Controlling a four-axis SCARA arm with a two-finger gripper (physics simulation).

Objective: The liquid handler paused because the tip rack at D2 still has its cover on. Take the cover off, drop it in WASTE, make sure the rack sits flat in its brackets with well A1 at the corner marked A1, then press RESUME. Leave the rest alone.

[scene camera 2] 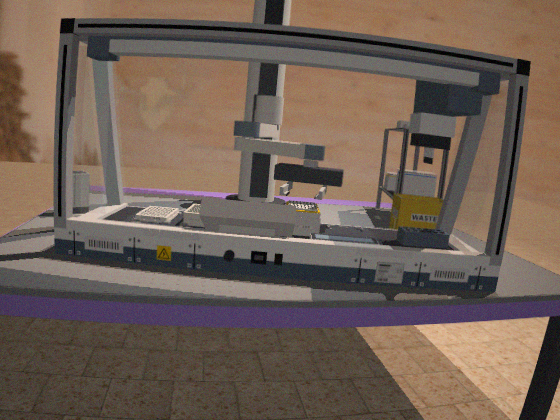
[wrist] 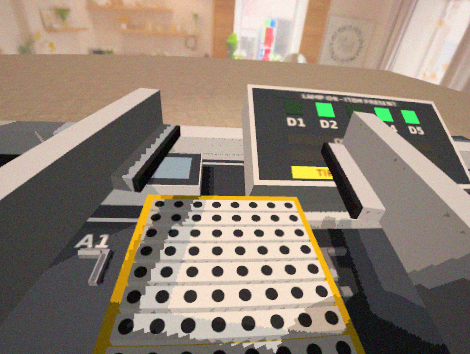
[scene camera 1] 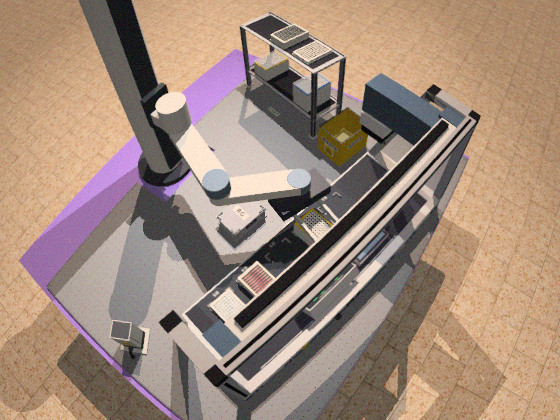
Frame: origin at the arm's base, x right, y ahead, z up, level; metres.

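Where they show: gripper, fingertip midpoint: (scene camera 2: 300, 193) (wrist: 253, 121); arm's base at its link origin: (scene camera 1: 166, 161).
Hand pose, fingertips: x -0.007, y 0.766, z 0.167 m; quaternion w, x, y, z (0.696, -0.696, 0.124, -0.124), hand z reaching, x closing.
Each offset is from my fingertips to the top centre of the thing. "spot": to the spot under its first point.
The D2 tip rack @(dx -0.022, dy -0.060, dz -0.037 m) (scene camera 1: 314, 223) (scene camera 2: 303, 206) (wrist: 220, 260) has a yellow rim and a pale top with dark holes. I cannot make out a separate cover on it. The A1 mark @(spot: dx -0.099, dy +0.034, dz -0.102 m) (wrist: 92, 241) and a corner bracket @(spot: dx -0.087, dy +0.008, dz -0.098 m) (wrist: 101, 266) lie left of the rack; its lower seating is hidden. My gripper (scene camera 2: 303, 192) (wrist: 253, 121) is above the rack, fingers apart and empty. The yellow WASTE bin @(dx -0.435, dy -0.201, dz -0.019 m) (scene camera 1: 351, 151) (scene camera 2: 405, 212) has a pale patch inside. The status panel @(spot: dx +0.043, dy +0.052, dz -0.045 m) (wrist: 277, 150) shows D2 and D5 lit green and a partly hidden yellow bar. RESUME is not readable.
A gantry beam (scene camera 1: 345, 225) (scene camera 2: 280, 61) spans the deck. The blue-grey head (scene camera 1: 400, 102) (scene camera 2: 447, 100) is near WASTE. The shelf rack @(spot: dx -0.412, dy -0.322, dz +0.035 m) (scene camera 1: 314, 105) stands behind. An RG box @(dx +0.046, dy -0.325, dz -0.098 m) (scene camera 1: 241, 216), a pink-striped rack @(dx +0.222, dy -0.105, dz -0.071 m) (scene camera 1: 257, 279) and a white plate @(dx +0.344, dy -0.127, dz -0.088 m) (scene camera 1: 227, 304) are nearby. A pale-blue screen @(spot: dx -0.037, dy +0.092, dz -0.079 m) (wrist: 172, 167) is beyond D2.
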